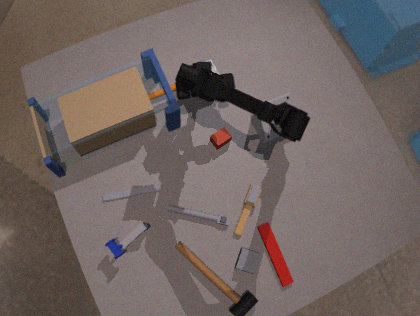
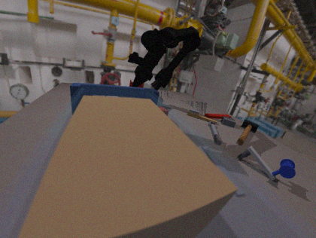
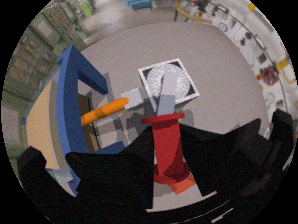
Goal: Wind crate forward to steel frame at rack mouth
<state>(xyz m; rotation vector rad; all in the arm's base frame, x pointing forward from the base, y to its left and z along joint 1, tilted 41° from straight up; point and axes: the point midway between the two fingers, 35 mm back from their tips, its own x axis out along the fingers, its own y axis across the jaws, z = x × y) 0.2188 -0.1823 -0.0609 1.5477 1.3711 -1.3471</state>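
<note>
Right now my gripper tip is 7 cm past the grey winch, 8 cm to the left of it and 10 cm above it. The rest, counted from my gripper tip: blue steel frame 11 cm ahead, 8 cm to the right, 3 cm below; red knob 2 cm to the left; red-knobbed crank 2 cm behind, 2 cm to the right, 3 cm below.
</note>
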